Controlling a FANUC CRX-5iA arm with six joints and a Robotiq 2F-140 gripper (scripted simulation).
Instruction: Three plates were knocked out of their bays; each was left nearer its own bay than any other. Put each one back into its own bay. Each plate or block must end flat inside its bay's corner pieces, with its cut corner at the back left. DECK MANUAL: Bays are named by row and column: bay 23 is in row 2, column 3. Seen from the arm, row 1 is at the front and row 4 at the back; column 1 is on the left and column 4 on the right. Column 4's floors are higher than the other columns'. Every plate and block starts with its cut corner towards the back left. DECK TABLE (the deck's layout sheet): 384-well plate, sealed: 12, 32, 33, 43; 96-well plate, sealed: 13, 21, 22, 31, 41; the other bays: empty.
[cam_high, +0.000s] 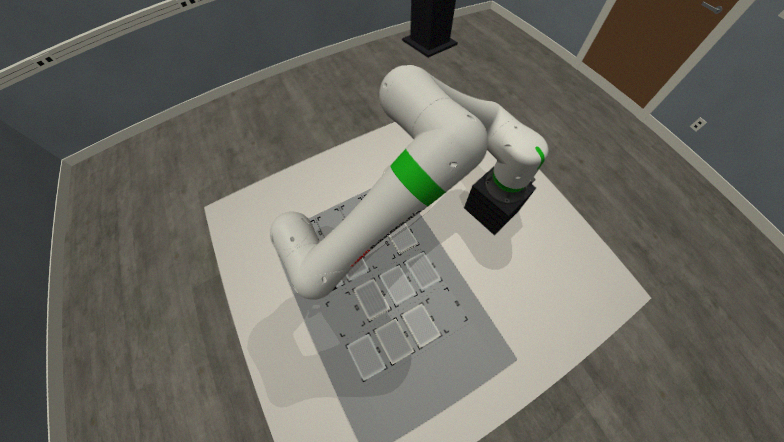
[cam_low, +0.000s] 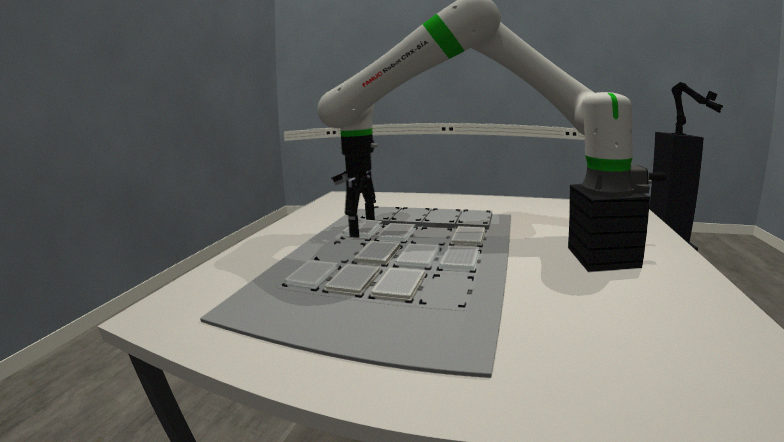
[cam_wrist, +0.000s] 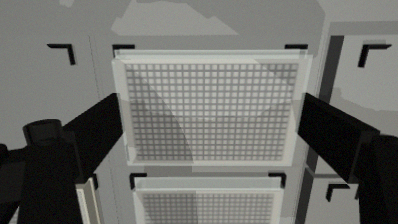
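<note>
The label 43 lies 5 cm behind my hand, 3 cm below it and 1 cm to the left of it. From my hand the other things lie so: plate: 19 cm to the left, 19 cm behind, 2 cm below.
</note>
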